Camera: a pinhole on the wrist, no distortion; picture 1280 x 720 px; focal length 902.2 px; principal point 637.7 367.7 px. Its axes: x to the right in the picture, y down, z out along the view. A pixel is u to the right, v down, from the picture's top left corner.
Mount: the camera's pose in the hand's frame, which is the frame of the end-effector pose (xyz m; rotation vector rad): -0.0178 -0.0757 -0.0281 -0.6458 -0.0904 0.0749
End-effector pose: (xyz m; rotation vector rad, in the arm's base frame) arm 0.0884 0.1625 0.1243 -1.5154 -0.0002 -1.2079
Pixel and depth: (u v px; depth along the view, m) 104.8 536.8 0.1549
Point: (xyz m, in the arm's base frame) 0.0943 0.2775 0.0300
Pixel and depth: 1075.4 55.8 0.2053
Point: 0.2396 0.2607 0.1964
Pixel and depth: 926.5 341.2 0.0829
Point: 0.1005 0.2016 0.1497
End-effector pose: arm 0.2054 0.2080 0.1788 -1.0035 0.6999 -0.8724
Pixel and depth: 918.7 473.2 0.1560
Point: 0.2949 0.2431 0.1773
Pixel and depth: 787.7 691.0 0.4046
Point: 0.4620 0.3732 -0.0052
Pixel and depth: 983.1 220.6 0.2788
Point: 0.4412 0.2675 0.1998
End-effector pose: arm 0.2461 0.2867 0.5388 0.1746 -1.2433 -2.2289
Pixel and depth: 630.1 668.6 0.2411
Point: 0.2987 0.3452 0.7027
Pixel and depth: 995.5 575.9 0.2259
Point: 0.2077 0.3113 0.7051
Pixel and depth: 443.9 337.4 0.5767
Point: 0.3503 0.6204 0.9457
